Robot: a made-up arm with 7 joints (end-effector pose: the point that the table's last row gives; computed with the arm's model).
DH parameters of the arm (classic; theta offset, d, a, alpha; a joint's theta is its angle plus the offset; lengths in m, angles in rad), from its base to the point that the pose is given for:
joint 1: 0 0.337 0 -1.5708
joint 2: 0 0 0 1.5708
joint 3: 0 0.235 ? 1.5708
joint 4: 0 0 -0.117 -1.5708
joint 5: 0 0.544 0 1.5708
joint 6: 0 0 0.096 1.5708
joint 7: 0 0 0 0
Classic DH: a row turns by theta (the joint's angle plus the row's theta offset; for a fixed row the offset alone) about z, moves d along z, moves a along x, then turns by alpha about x.
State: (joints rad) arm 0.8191 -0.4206 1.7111 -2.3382 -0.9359 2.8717 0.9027
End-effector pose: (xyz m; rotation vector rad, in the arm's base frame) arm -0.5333 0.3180 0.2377 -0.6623 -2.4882 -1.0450
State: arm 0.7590 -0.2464 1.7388 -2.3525 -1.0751 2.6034 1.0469
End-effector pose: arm -0.5269 0.3329 0.2242 -0.9559 -2.4861 -1.1437
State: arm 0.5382 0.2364 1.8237 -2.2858 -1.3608 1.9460 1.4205
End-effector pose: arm -0.5017 0.4276 0.2992 -1.7674 -1.9857 -1.3647
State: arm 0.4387 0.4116 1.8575 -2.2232 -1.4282 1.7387 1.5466
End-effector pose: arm -0.4644 0.4912 0.3662 -2.0761 -1.6416 -1.3770
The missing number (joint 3, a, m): 0.094
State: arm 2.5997 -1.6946 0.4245 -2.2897 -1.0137 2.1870 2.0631
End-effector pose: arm -0.1556 -0.2731 0.9214 -0.9841 -0.3354 -0.0370
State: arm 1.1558 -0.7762 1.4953 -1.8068 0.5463 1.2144 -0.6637
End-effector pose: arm -0.7062 0.2084 0.4867 -0.0005 2.6226 -0.1309
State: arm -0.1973 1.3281 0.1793 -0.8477 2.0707 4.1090 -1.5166
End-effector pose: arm 0.6762 -0.1136 0.1102 2.1546 -1.4043 0.6857
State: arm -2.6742 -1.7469 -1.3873 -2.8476 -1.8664 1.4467 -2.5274
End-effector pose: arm -0.4667 0.2013 0.4568 -2.6830 0.7088 0.3481
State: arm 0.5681 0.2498 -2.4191 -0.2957 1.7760 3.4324 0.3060
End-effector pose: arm 0.0342 -0.0161 1.1138 0.2593 0.1517 -2.9405
